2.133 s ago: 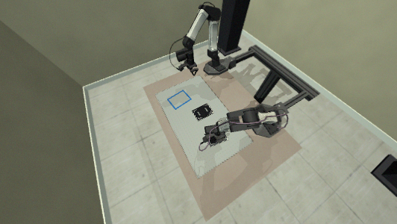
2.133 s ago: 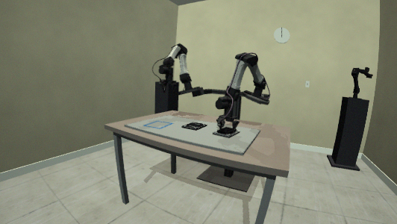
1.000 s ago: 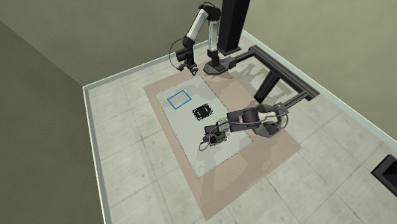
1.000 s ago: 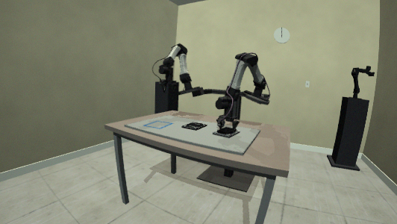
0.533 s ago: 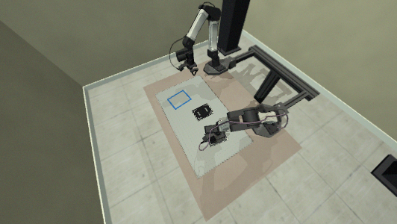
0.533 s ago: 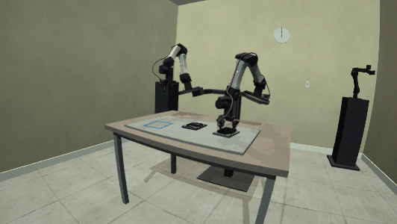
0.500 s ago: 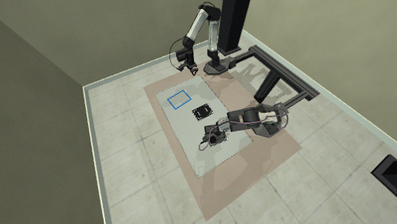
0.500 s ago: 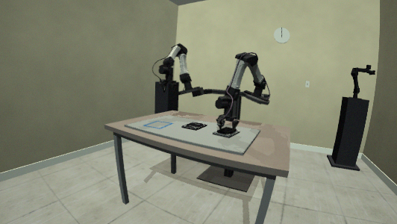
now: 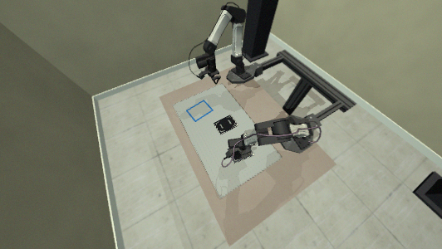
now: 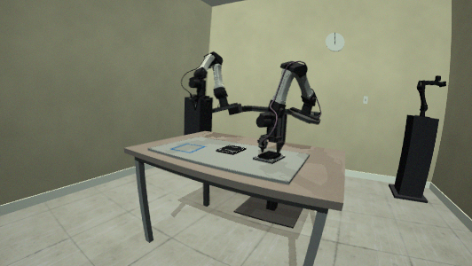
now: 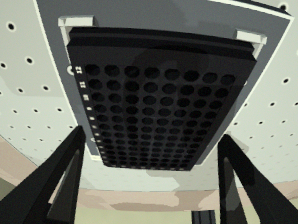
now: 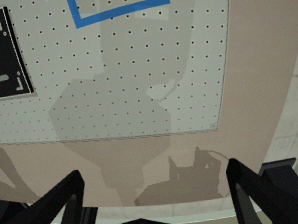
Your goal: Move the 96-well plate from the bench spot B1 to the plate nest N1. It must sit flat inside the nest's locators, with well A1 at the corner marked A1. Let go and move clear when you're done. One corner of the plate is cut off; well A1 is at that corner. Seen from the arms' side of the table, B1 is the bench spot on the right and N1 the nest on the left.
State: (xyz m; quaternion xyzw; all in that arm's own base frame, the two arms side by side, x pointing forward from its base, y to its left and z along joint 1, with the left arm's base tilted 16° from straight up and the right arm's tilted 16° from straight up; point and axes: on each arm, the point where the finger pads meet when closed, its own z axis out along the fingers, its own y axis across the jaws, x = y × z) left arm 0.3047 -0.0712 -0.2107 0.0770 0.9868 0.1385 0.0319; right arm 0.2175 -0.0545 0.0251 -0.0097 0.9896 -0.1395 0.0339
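My left gripper is now 20 mm above the black 96-well plate. The rest, counted from my left hand: grey nest: 30 mm below; then A1 label: 70 mm behind, 60 mm to the left, 20 mm below.
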